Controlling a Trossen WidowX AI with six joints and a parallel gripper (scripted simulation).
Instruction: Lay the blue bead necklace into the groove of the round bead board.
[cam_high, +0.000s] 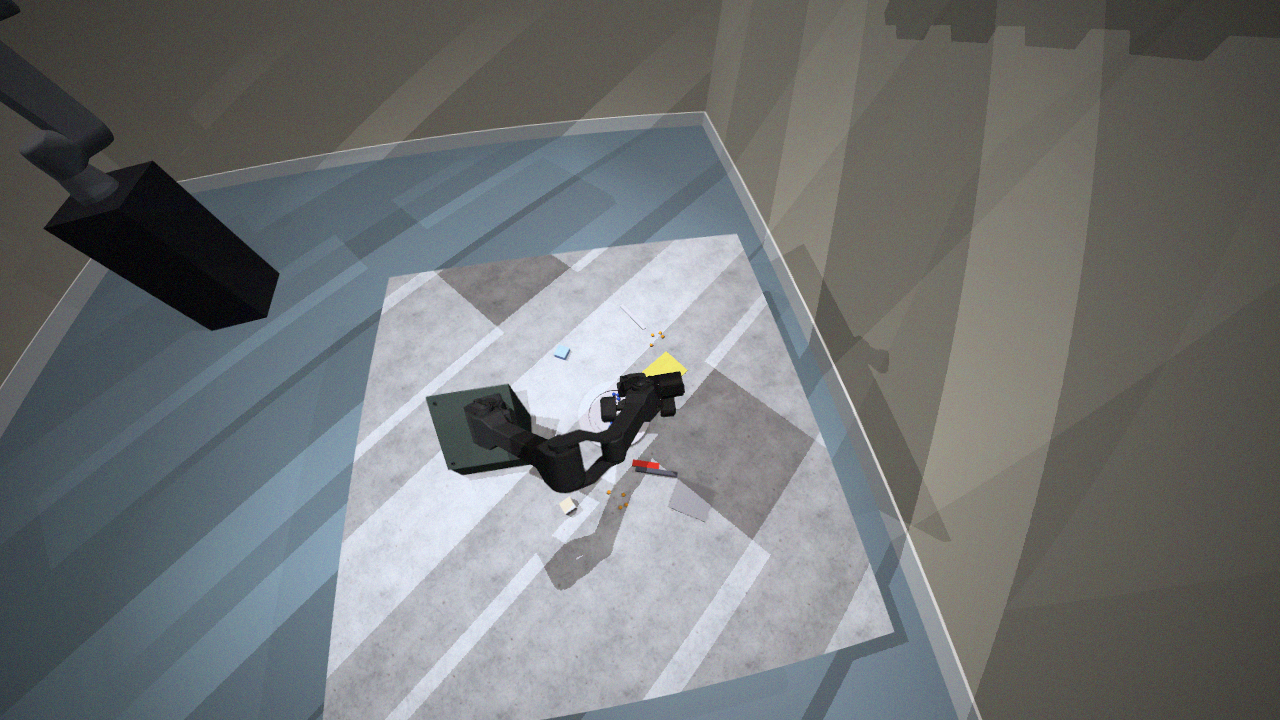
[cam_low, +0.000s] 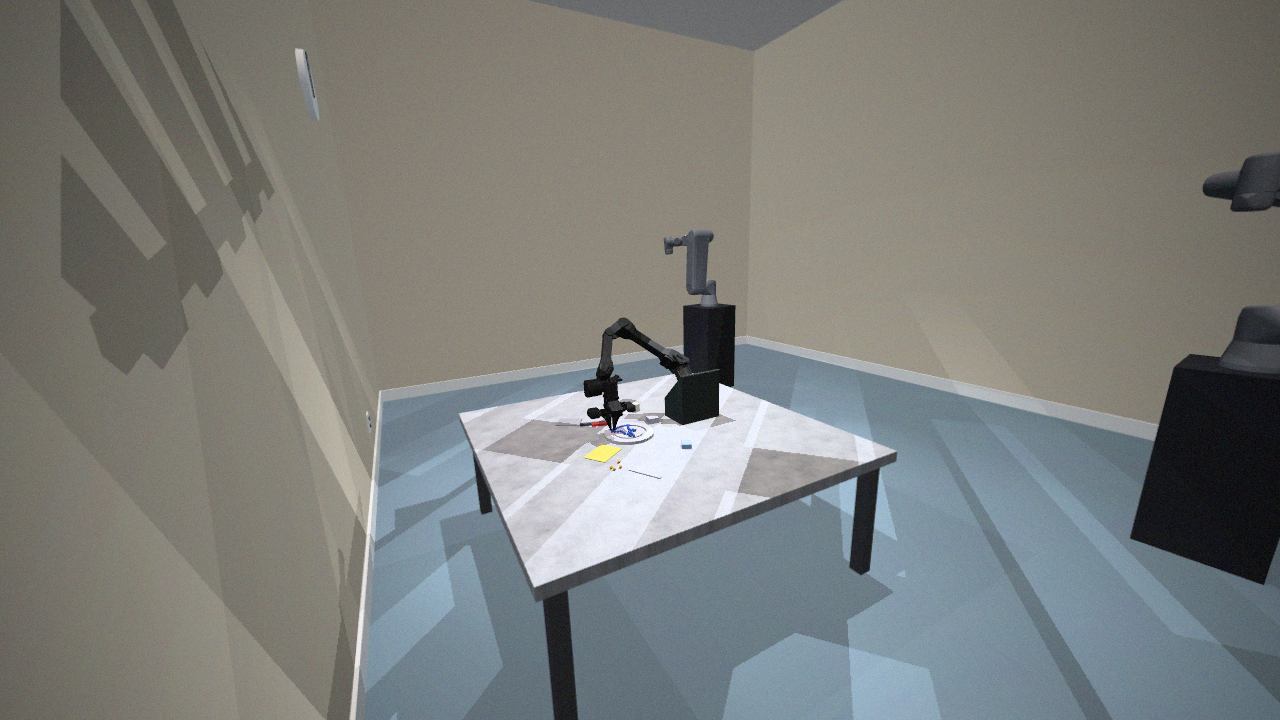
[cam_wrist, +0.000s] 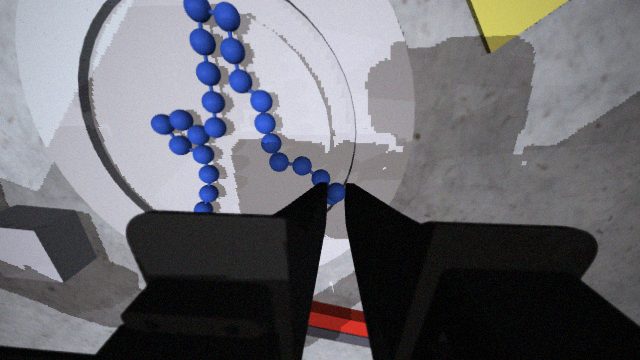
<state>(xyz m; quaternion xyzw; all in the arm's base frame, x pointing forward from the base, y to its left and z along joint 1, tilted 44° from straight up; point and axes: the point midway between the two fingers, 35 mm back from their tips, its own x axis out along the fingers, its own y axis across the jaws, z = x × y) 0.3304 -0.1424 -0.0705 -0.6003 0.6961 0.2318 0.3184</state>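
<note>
Right now my gripper tip is 6 cm past the round white bead board, 3 cm to the right of it and 1 cm above it. Also, from my gripper tip: grey square 8 cm ahead, 24 cm to the right, 2 cm below; yellow sheet 11 cm ahead, 12 cm to the left, 2 cm below; grey tool 14 cm to the right, 2 cm below.
</note>
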